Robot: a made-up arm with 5 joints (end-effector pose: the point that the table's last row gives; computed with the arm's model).
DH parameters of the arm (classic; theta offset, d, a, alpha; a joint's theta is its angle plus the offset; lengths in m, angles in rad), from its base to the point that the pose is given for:
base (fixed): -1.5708 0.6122 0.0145 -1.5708
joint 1: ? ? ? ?
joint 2: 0 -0.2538 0.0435 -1.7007
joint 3: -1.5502 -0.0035 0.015 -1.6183
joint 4: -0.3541 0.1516 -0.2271 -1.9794
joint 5: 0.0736 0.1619 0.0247 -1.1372
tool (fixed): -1.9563 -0.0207 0 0
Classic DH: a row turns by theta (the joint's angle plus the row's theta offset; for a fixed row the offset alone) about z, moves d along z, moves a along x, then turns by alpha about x.
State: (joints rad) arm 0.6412 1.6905 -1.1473 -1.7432 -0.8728
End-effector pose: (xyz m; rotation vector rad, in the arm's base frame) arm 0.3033 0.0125 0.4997 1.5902 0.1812 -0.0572
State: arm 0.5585 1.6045 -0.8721 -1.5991 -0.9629
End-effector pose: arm 0.2387 0.0489 0.5035 1.3389 0.2402 0.1881
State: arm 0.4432 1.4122 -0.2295 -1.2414 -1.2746
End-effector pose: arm 0.0976 0.0542 0.3981 0.5018 0.1989 0.6045
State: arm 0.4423 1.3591 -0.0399 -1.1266 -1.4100
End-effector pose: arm 0.0776 0.0321 0.3490 0.2117 0.1005 0.6767
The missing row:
joint 1: 1.5378 0.1782 -0.0051 -1.4409
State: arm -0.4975 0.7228 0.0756 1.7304 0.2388
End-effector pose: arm -0.0678 -0.3800 0.8176 -0.6516 -0.0487 -1.6868
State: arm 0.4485 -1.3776 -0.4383 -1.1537 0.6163
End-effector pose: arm 0.2628 -0.1572 0.7455 -0.2354 -0.9742 1.3965
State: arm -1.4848 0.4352 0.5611 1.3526 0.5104
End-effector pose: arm 0.0659 -0.0218 1.0929 -1.4957 -0.7959 -0.7388
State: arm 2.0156 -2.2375 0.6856 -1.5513 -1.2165
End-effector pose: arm 0.2801 -0.2413 0.3628 -1.0443 -0.5061 -1.3816
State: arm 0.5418 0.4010 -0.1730 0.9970 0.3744
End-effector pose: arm 0.0803 -0.3291 0.2453 0.9224 0.6167 -0.8363
